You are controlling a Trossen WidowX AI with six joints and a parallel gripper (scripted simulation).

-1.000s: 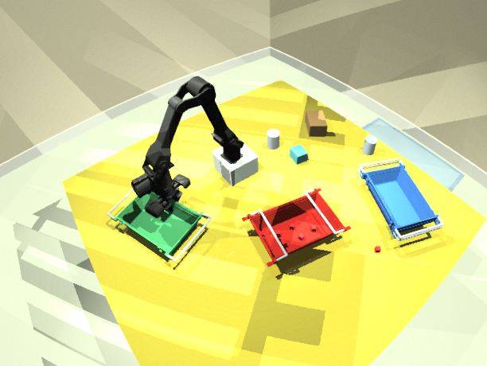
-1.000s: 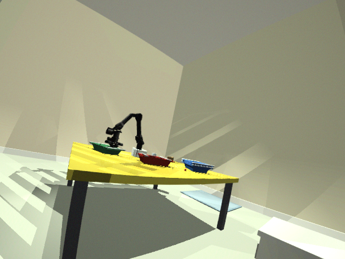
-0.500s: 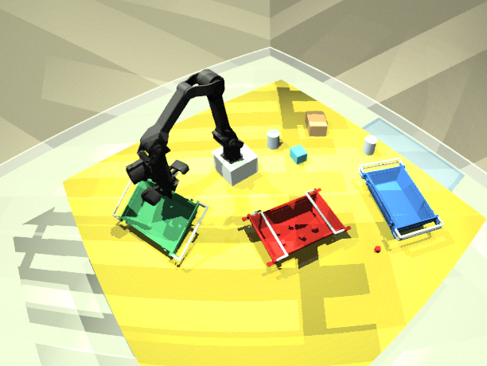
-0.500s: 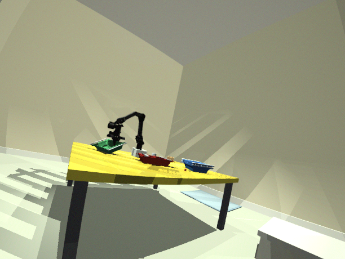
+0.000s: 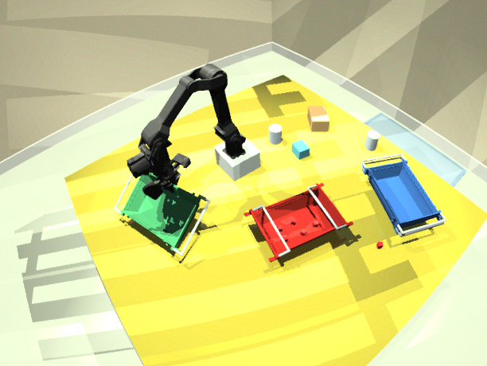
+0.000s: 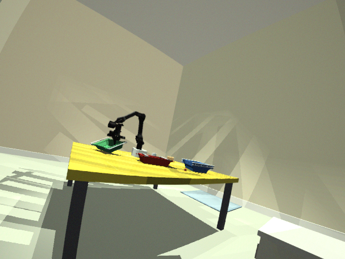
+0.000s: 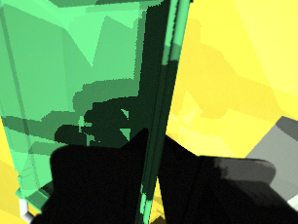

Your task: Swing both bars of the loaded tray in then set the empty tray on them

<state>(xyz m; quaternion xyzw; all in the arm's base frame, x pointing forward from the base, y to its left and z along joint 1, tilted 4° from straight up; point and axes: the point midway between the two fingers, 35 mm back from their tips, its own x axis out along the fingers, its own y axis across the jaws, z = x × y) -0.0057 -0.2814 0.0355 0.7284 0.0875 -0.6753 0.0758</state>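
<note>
Now: the green tray 2 cm ahead of my gripper tip and 8 cm to the right of it. The rest, counted from my gripper tip: brown box (7 cm ahead, 74 cm to the left, 5 cm below); then red block (63 cm ahead, 37 cm to the left, 8 cm below); then cyan cube (14 cm ahead, 52 cm to the left, 6 cm below).
</note>
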